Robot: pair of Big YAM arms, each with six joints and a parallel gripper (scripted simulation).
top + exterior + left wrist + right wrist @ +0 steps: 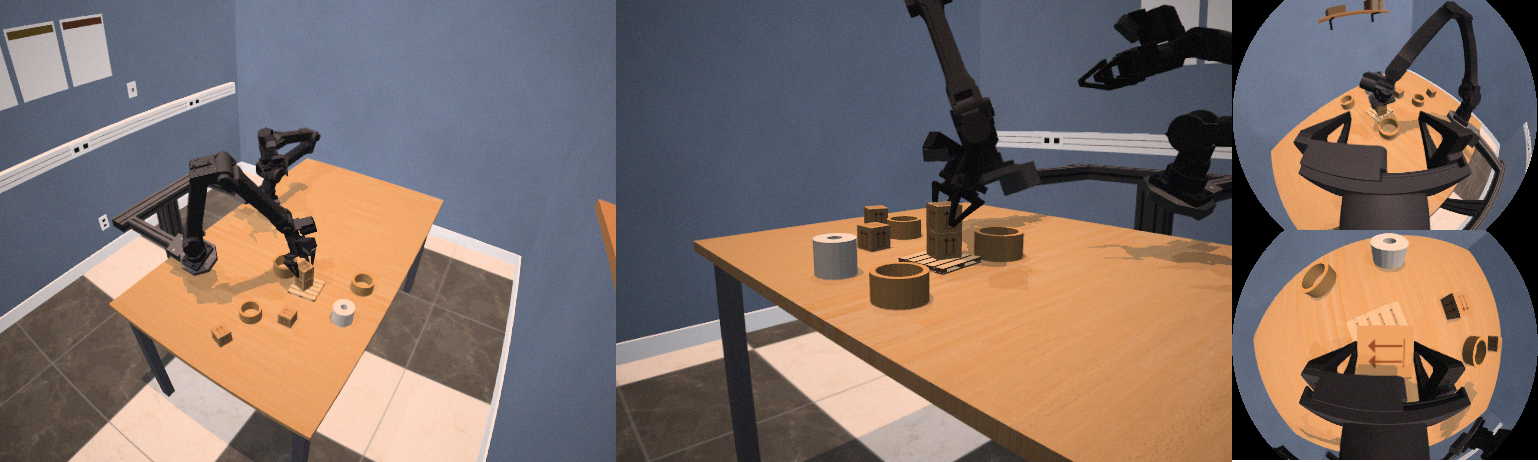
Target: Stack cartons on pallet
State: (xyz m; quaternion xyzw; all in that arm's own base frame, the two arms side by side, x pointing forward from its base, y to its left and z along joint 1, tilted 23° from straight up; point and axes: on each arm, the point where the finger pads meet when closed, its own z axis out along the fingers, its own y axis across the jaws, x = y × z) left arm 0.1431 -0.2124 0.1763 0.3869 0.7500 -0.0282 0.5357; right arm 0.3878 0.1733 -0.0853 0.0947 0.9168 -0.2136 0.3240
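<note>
The brown carton lies right at my right hand. Round my right hand: wooden pallet (8 cm below, 1 cm ahead).
</note>
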